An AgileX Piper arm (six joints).
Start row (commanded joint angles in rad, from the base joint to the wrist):
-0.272 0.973 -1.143 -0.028 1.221 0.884
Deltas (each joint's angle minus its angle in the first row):
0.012 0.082 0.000 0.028 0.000 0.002
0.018 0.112 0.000 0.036 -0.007 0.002
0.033 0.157 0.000 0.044 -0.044 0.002
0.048 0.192 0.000 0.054 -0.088 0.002
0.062 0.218 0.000 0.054 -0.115 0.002
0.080 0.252 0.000 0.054 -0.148 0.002
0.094 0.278 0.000 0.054 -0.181 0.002
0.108 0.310 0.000 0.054 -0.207 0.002
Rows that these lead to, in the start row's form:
-0.260 1.055 -1.143 0.000 1.221 0.886
-0.254 1.085 -1.143 0.008 1.214 0.886
-0.239 1.130 -1.143 0.016 1.177 0.886
-0.224 1.165 -1.143 0.026 1.133 0.886
-0.210 1.191 -1.143 0.026 1.106 0.886
-0.192 1.225 -1.143 0.026 1.073 0.886
-0.178 1.251 -1.143 0.026 1.040 0.886
-0.164 1.283 -1.143 0.026 1.014 0.886

